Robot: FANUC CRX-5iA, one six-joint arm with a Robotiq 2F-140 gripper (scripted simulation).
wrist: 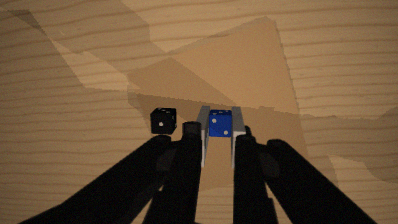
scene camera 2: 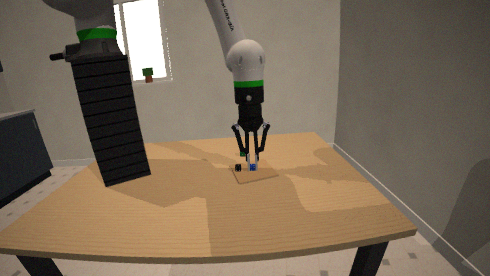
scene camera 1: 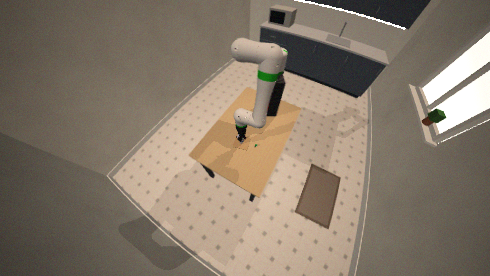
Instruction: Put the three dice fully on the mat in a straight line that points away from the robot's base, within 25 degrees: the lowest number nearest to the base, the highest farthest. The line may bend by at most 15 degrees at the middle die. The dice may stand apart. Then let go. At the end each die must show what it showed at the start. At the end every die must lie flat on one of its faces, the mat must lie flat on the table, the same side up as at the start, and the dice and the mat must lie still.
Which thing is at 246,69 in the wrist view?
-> A small tan mat.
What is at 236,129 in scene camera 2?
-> My gripper.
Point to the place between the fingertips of my gripper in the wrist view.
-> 220,120
